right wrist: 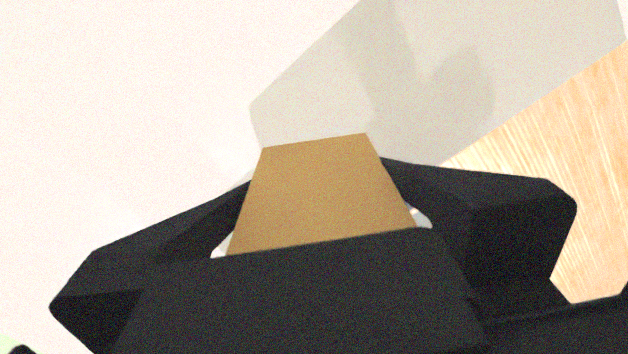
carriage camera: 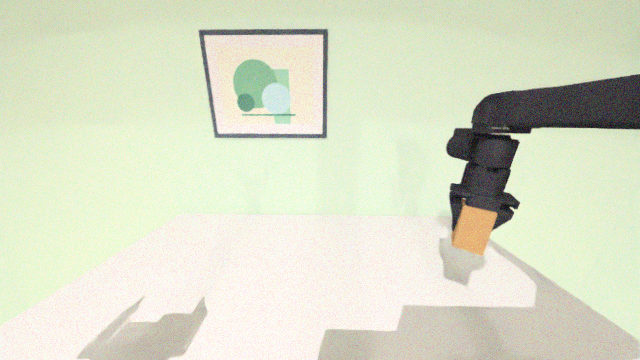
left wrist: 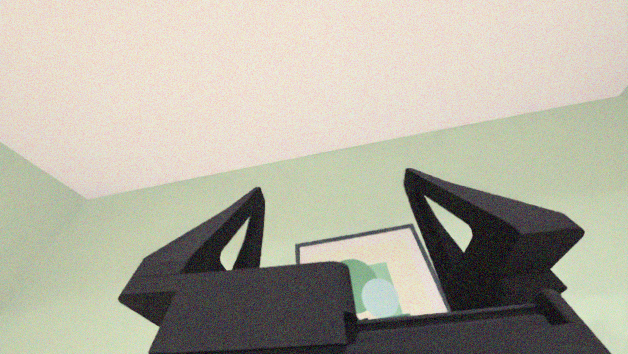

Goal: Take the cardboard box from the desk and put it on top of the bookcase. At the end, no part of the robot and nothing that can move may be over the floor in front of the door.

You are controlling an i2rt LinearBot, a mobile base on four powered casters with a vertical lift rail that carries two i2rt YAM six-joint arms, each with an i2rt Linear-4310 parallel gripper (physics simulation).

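Frame: origin at the left arm's base, x ahead, y left, z up, level; metres.
Seen in the pictures: left gripper, fingertip midpoint: (left wrist: 332,185); right gripper, fingertip midpoint: (right wrist: 318,180) (carriage camera: 467,233).
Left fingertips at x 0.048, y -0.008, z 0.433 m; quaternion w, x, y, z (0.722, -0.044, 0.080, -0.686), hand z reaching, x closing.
A point is followed by its place in that frame.
The cardboard box (carriage camera: 475,229) @[z 0.218, x 0.266, y -0.633 m] (right wrist: 320,192) @[z 0.214, x 0.317, y -0.665 m] is brown and held between the fingers of my right gripper (carriage camera: 474,230) @[z 0.183, x 0.306, y -0.654 m] (right wrist: 318,180) @[z 0.183, x 0.306, y -0.654 m], which is shut on it. In the carriage camera the box hangs tilted at the right, above the white desk (carriage camera: 300,270) @[z -0.059, x 0.450, y -0.260 m] (right wrist: 125,100) @[z -0.059, x 0.445, y -0.444 m], with a shadow below it on the desk top. My left gripper (left wrist: 332,185) @[z 0.433, x 0.048, y -0.008 m] is open and empty, pointing up toward the wall and ceiling. The bookcase and the door do not show in these views.
A framed picture (carriage camera: 326,85) @[z 0.585, x 0.853, y -0.344 m] (left wrist: 355,235) @[z 0.790, x 0.851, y -0.082 m] hangs on the green wall (carriage camera: 125,150) @[z 0.286, x 0.867, y 0.694 m] behind the desk. The pale ceiling (left wrist: 300,75) @[z 1.428, x 0.352, y 0.025 m] fills the upper part of the left wrist view. Wood floor (right wrist: 595,125) @[z -1.009, x -0.965, y -1.459 m] shows past the desk's edge in the right wrist view.
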